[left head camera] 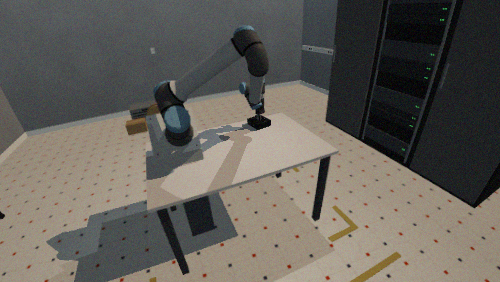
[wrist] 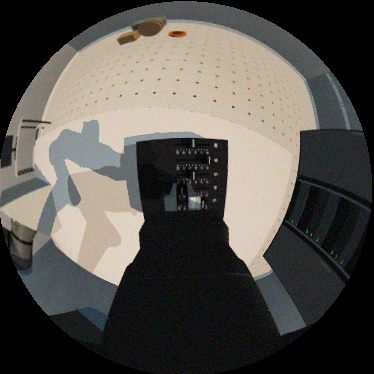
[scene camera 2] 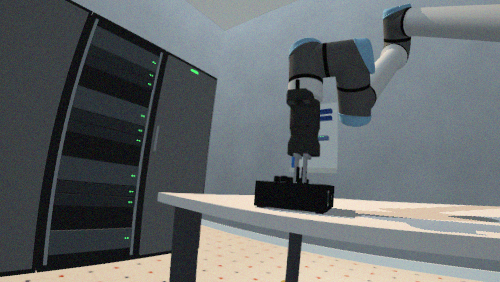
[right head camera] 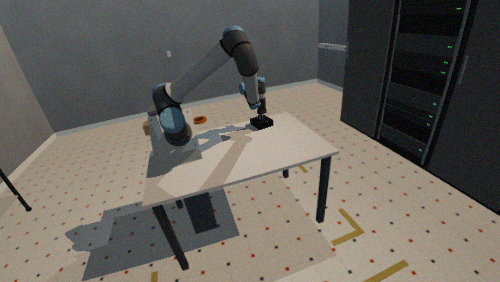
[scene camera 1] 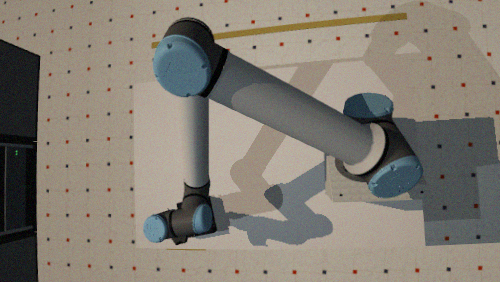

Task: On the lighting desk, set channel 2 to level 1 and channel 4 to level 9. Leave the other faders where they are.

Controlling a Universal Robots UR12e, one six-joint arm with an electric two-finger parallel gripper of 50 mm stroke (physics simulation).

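Places are measured from the arm's base along level axes (x left, y down, z back), in centimetres.
Pixels of known places: gripper, fingertip midpoint: (left head camera: 258,119) (wrist: 181,189) (scene camera 2: 299,182) (right head camera: 261,118).
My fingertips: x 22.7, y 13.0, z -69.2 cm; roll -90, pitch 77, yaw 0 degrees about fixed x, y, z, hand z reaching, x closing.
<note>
Ahead of a thing's pixels: the offset from my fingertips to its top centre.
The black lighting desk {dx -0.1, dy -1.0, dz -0.2 cm} (left head camera: 260,125) (right head camera: 262,125) (scene camera 2: 295,196) (wrist: 155,165) stands on the table near its edge. My gripper (left head camera: 259,118) (right head camera: 261,119) (scene camera 2: 301,179) (wrist: 181,189) points down at the desk, its fingers shut on the channel 4 fader knob, which they mostly hide. It stands toward the left part of its track in the wrist view. There the master knob {dx +7.0, dy -1.0, dz -0.3 cm} (wrist: 193,143) and channel 5 knob {dx +2.6, dy -1.0, dz -1.2 cm} (wrist: 193,175) stand mid-track, and the channel 6 knob {dx +5.2, dy -1.0, dz -3.0 cm} (wrist: 209,160) at the right end. Channel 2 is hidden below the gripper; exact levels cannot be read.
The pale table (left head camera: 285,150) (right head camera: 285,150) (scene camera 1: 160,150) (scene camera 2: 225,208) (wrist: 260,175) carries the arm's base. A dark server cabinet (left head camera: 352,65) (right head camera: 367,75) (scene camera 2: 185,150) stands beyond one end. A brown box (left head camera: 136,126) lies on the floor behind the arm.
</note>
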